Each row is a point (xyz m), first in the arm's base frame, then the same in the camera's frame.
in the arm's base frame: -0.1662 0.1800 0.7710
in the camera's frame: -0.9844 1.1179 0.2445
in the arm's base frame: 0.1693 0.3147 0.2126
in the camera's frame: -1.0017 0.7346 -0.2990
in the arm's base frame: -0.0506 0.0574 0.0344
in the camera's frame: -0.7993 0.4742 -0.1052
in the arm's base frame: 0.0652 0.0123 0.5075
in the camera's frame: -0.7507 0.9532 -0.0188
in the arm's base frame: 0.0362 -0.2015 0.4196
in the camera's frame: -0.5469 0.8503 0.0279
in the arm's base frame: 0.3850 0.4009 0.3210
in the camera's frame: -1.0361 0.9205 -0.4721
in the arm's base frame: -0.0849 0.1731 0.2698
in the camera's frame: -0.9318 0.6847 -0.0151
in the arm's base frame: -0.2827 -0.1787 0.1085
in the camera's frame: -0.6334 0.4435 0.1891
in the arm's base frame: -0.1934 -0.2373 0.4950
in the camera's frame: -0.5740 0.8317 0.2699
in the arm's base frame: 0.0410 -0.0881 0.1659
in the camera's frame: -0.6423 0.6231 -0.1006
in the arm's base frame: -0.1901 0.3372 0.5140
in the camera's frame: -1.1293 0.8790 0.1293
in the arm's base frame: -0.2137 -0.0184 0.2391
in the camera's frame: -0.7776 0.5982 0.1364
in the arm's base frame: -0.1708 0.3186 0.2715
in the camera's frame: -1.0941 0.6611 0.0254
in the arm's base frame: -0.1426 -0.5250 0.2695
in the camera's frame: -0.2716 0.6281 0.2122
